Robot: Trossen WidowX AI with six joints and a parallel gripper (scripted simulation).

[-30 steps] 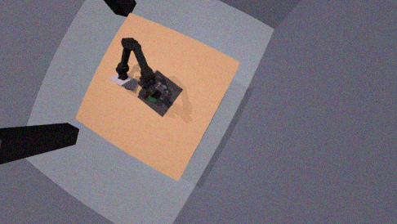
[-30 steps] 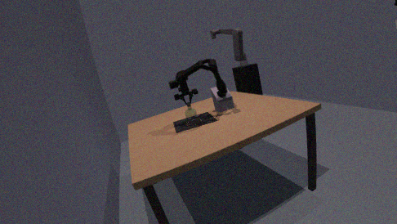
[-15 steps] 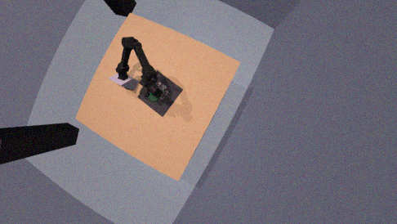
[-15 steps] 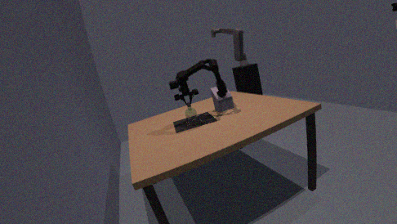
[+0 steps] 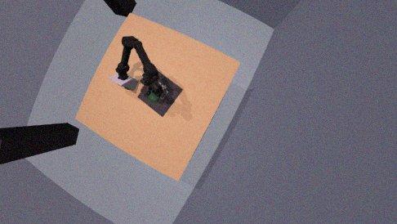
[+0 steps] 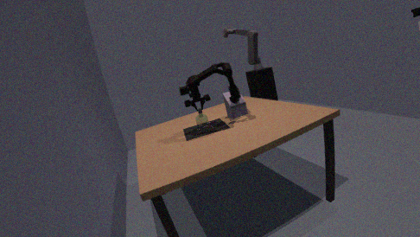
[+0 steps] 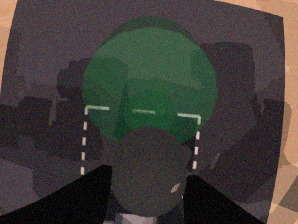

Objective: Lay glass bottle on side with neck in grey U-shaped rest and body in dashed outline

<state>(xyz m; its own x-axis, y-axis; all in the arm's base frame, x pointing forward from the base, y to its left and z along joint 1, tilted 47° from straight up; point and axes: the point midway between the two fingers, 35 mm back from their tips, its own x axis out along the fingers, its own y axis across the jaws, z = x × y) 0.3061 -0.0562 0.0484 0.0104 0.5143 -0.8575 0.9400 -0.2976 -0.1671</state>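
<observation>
The green glass bottle lies 1 cm behind my gripper tip, 2 cm to the right of it and 5 cm below it. The rest, counted from my gripper tip: dark mat: 14 cm below.
</observation>
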